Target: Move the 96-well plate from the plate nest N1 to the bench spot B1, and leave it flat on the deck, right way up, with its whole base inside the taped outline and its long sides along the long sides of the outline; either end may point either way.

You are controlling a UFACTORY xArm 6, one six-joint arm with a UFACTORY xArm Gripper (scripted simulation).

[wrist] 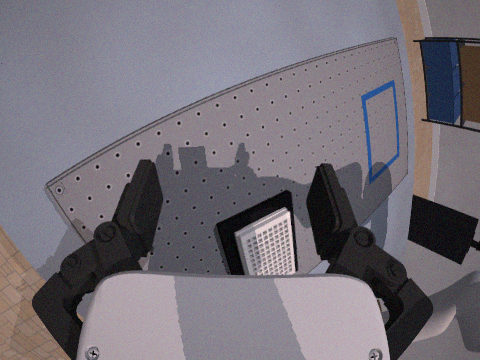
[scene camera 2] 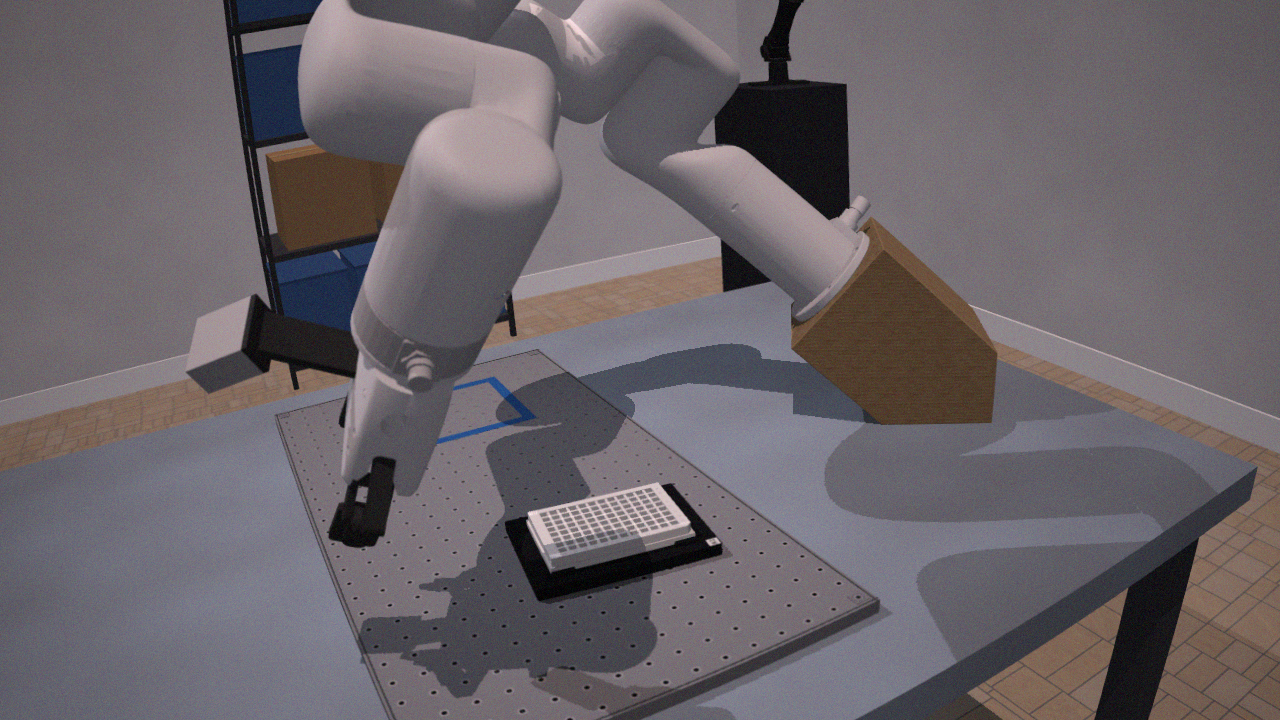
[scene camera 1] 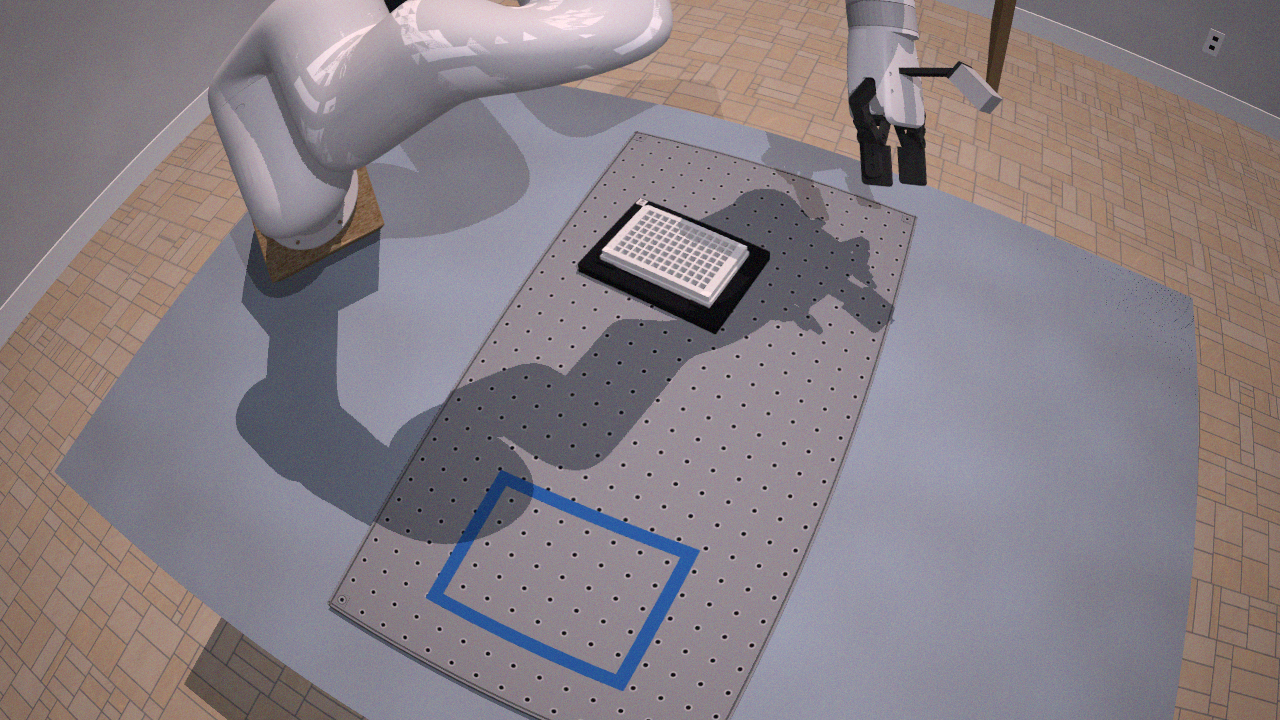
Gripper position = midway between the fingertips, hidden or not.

Note:
In view: the gripper [scene camera 2: 354, 481], a white 96-well plate [scene camera 2: 587, 532] and a black plate nest [scene camera 2: 621, 569].
The white 96-well plate shows as well in the wrist view [wrist: 252, 237] and in scene camera 1 [scene camera 1: 660, 241]. The gripper shows as well in scene camera 1 [scene camera 1: 896, 185]. The black plate nest is seen too in the wrist view [wrist: 254, 213] and in scene camera 1 [scene camera 1: 622, 280].

